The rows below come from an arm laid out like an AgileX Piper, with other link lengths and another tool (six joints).
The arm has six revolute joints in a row. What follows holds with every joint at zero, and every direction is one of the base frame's. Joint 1 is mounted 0.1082 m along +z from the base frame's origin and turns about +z. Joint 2 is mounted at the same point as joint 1 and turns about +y. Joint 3 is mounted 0.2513 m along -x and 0.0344 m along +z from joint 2 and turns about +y. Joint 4 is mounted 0.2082 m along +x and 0.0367 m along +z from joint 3 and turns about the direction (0.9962, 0, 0.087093). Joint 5 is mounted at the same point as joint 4 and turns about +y. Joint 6 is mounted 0.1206 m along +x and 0.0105 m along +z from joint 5 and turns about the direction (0.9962, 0, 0.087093). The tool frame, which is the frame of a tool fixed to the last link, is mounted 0.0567 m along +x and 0.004 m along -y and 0.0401 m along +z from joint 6; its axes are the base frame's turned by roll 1.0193, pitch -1.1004 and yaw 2.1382 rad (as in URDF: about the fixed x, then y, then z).
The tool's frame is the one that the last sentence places.
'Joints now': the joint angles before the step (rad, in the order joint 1, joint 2, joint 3, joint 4, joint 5, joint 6). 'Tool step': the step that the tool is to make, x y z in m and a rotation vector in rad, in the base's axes. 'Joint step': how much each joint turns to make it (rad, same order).
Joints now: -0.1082 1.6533 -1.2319 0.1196 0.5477 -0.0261
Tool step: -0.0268 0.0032 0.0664 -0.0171 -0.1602 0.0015
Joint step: 0.0001 -0.1981 0.0249 -0.0001 0.0121 0.0001
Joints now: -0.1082 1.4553 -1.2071 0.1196 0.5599 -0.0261
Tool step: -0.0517 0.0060 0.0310 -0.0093 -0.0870 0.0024
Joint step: -0.0001 -0.2383 0.1310 0.0001 0.0200 -0.0003
